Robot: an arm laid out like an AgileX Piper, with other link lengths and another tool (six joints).
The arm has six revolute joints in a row. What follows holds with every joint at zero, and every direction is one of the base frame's.
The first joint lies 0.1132 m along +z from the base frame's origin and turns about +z.
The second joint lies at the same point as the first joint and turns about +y.
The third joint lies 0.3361 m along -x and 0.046 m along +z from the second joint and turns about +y.
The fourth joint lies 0.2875 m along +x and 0.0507 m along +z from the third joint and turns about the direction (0.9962, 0, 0.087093).
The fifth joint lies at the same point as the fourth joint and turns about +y.
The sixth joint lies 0.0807 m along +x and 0.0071 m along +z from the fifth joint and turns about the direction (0.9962, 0, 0.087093).
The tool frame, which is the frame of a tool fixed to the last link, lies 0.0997 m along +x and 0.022 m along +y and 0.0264 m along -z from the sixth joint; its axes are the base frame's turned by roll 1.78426, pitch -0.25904 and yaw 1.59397 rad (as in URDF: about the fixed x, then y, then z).
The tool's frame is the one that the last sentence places.
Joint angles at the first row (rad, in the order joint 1, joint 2, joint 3, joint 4, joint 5, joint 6):
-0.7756 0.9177 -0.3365 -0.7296 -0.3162 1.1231
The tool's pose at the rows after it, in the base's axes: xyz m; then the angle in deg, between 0 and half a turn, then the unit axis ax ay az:
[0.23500 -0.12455 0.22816 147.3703 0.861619 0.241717 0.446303]
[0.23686 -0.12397 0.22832 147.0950 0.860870 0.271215 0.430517]
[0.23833 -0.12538 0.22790 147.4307 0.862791 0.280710 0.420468]
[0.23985 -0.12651 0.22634 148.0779 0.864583 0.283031 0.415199]
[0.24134 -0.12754 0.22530 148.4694 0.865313 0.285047 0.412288]
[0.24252 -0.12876 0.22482 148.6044 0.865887 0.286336 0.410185]
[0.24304 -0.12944 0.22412 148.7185 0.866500 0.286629 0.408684]
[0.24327 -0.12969 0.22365 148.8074 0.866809 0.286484 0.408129]
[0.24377 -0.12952 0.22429 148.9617 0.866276 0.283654 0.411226]
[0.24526 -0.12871 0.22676 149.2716 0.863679 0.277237 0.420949]
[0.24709 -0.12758 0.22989 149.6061 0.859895 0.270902 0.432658]
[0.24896 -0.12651 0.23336 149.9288 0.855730 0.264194 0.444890]
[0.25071 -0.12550 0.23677 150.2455 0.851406 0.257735 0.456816]
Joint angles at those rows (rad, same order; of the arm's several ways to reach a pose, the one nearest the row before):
-0.7756 0.9231 -0.3550 -0.8872 -0.3315 1.1716
-0.7755 0.9319 -0.3757 -0.9995 -0.3294 1.2229
-0.7755 0.9431 -0.3917 -1.0693 -0.3206 1.2709
-0.7754 0.9557 -0.4006 -1.1075 -0.3171 1.3037
-0.7756 0.9665 -0.4067 -1.1248 -0.3176 1.3167
-0.7756 0.9748 -0.4116 -1.1298 -0.3173 1.3179
-0.7756 0.9796 -0.4134 -1.1314 -0.3166 1.3178
-0.7756 0.9819 -0.4138 -1.1315 -0.3165 1.3179
-0.7756 0.9824 -0.4139 -1.1246 -0.3191 1.3192
-0.7756 0.9824 -0.4138 -1.1033 -0.3293 1.3192
-0.7756 0.9824 -0.4139 -1.0791 -0.3435 1.3184
-0.7755 0.9824 -0.4141 -1.0535 -0.3582 1.3172
-0.7756 0.9824 -0.4141 -1.0290 -0.3732 1.3164

